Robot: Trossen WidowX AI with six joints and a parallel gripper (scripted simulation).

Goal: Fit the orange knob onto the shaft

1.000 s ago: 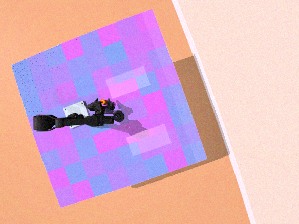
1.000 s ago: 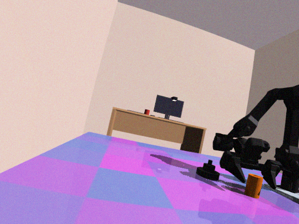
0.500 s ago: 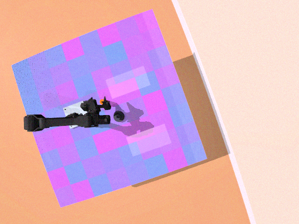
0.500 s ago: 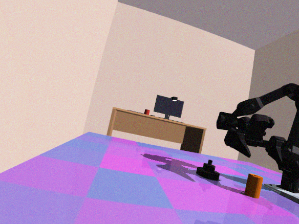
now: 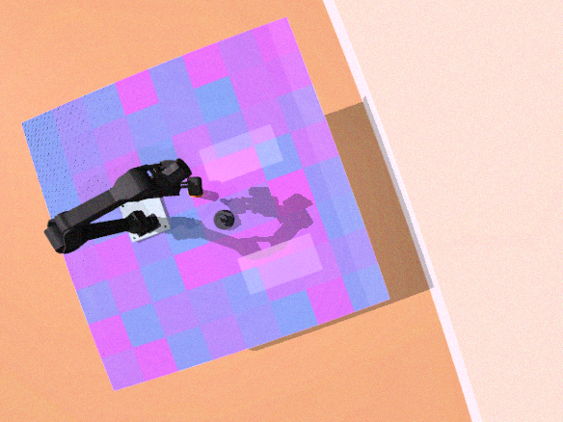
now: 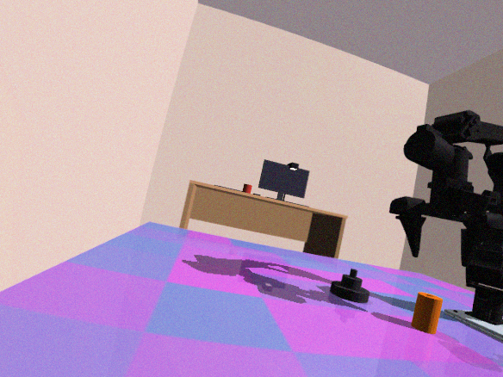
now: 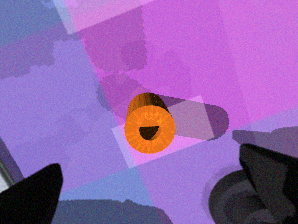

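Right now my gripper tip is 10 mm to the left of the orange knob and 90 mm above it. Also, from my gripper tip: round pedestal: 40 mm ahead, 160 mm to the right, 90 mm below.
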